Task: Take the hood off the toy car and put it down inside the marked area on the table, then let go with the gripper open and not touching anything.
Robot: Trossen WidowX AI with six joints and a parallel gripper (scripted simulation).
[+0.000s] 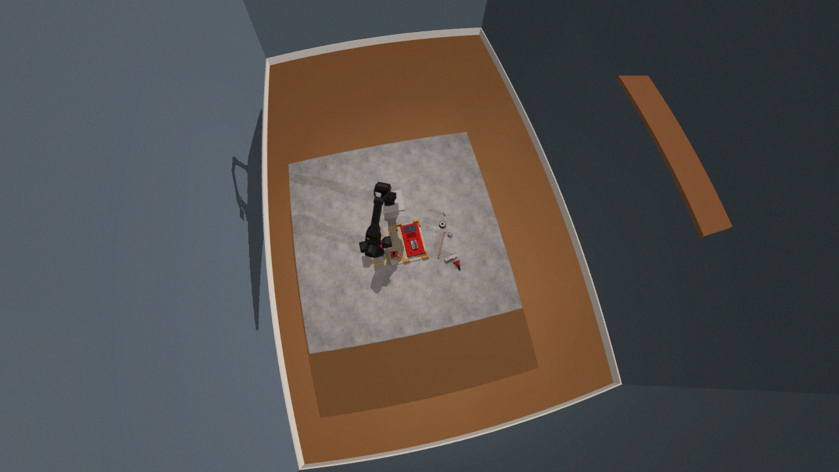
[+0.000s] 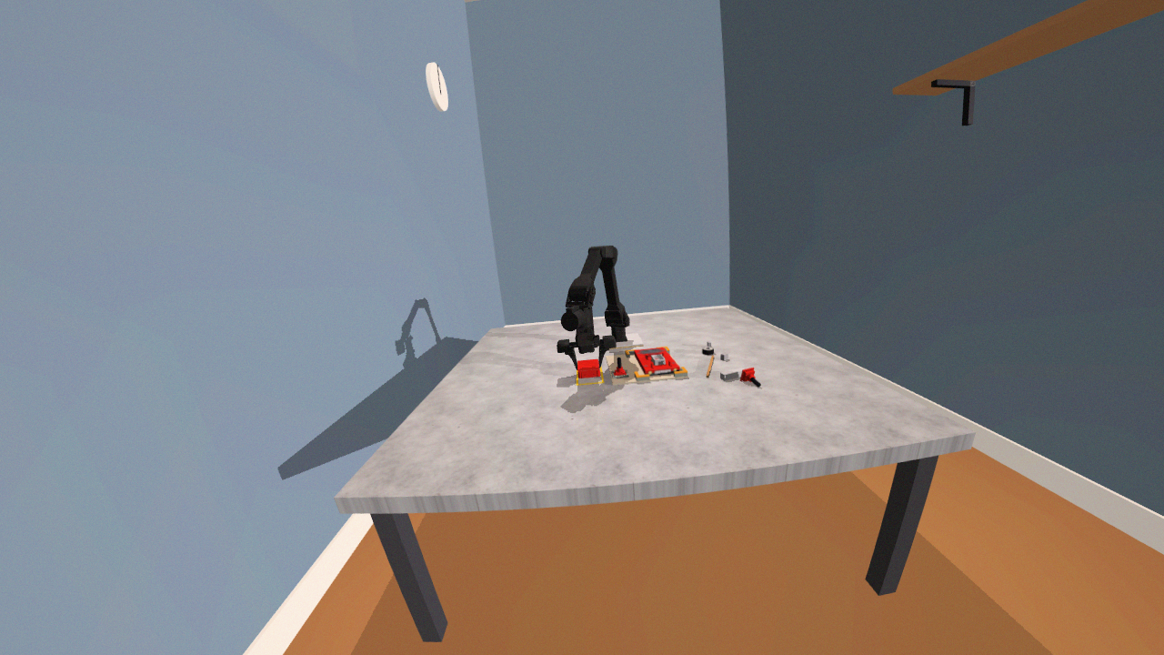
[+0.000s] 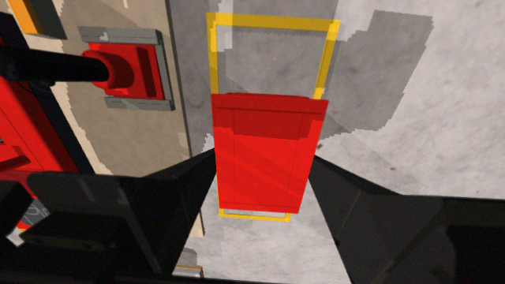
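My gripper tip is now right at the red hood.
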